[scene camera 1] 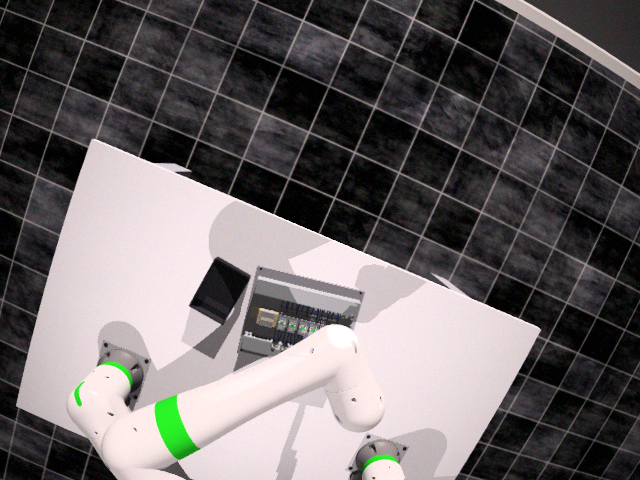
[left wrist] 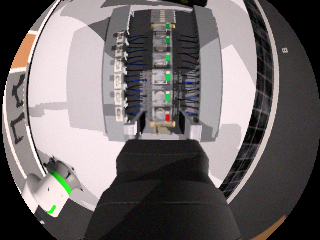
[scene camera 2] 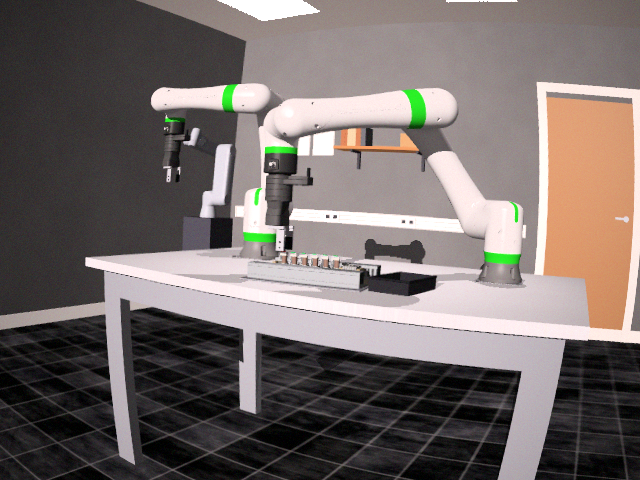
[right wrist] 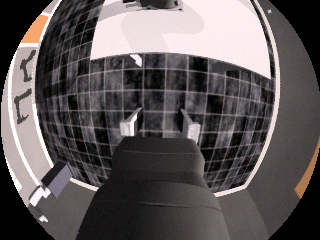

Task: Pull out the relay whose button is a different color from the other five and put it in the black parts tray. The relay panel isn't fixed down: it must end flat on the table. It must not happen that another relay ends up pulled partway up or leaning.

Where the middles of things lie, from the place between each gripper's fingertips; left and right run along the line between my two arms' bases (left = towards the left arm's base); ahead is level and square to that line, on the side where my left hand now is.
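The grey relay panel [scene camera 1: 345,302] is in my sight, and my left gripper is 10 mm past it, 70 mm above it and 90 mm to the right of it. Then there is the black parts tray [scene camera 1: 220,287], 70 mm below my left hand and 340 mm to the left of it.
Counted from my right hand, the grey relay panel is 890 mm to the left, 380 mm ahead and 260 mm below. The black parts tray is 1140 mm to the left of my right hand, and it is also 270 mm below that hand and 390 mm ahead of it.
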